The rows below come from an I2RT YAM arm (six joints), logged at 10 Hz.
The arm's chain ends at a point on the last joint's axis. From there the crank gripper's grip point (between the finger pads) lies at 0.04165 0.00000 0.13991 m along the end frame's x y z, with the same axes.
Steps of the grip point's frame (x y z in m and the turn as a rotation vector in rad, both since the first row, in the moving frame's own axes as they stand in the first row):
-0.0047, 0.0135, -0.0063, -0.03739, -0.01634, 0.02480
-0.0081, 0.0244, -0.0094, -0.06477, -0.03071, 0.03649
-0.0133, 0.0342, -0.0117, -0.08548, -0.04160, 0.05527
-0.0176, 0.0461, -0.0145, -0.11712, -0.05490, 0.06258
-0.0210, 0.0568, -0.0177, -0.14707, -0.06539, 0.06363
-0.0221, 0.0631, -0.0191, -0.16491, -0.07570, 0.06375
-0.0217, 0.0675, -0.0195, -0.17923, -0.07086, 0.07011
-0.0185, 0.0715, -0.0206, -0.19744, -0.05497, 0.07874
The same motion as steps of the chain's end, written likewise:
-0.0023, 0.0073, -0.0068, -0.03739, -0.01634, 0.02480
-0.0036, 0.0139, -0.0103, -0.06477, -0.03071, 0.03649
-0.0071, 0.0201, -0.0127, -0.08548, -0.04160, 0.05527
-0.0093, 0.0273, -0.0155, -0.11712, -0.05490, 0.06258
-0.0111, 0.0338, -0.0184, -0.14707, -0.06539, 0.06363
-0.0106, 0.0376, -0.0197, -0.16491, -0.07570, 0.06375
-0.0108, 0.0398, -0.0196, -0.17923, -0.07086, 0.07011
-0.0096, 0.0409, -0.0196, -0.19744, -0.05497, 0.07874

